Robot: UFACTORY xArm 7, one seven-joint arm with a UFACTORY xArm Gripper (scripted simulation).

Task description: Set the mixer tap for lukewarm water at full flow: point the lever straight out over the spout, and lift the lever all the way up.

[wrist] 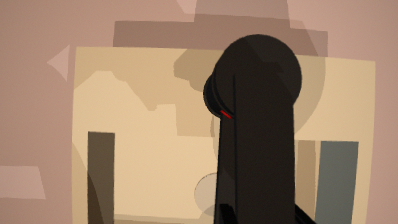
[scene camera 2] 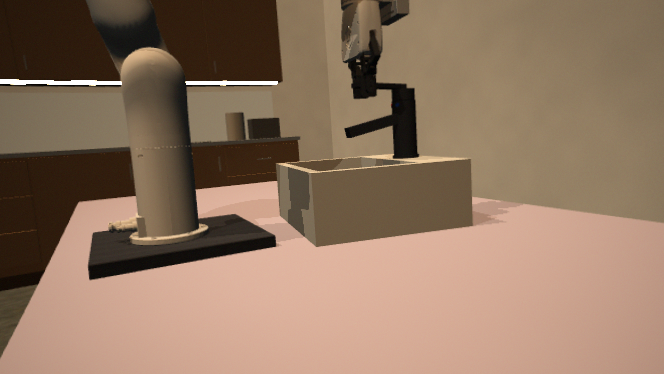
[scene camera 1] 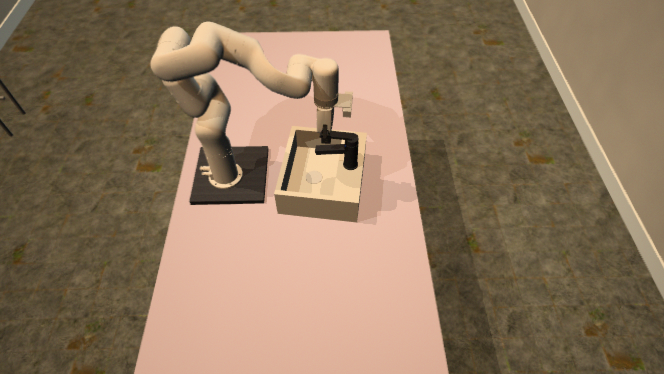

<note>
In view: the gripper (scene camera 2: 365, 97), a black mixer tap (wrist: 225, 184) and a beige sink basin (wrist: 159, 91).
</note>
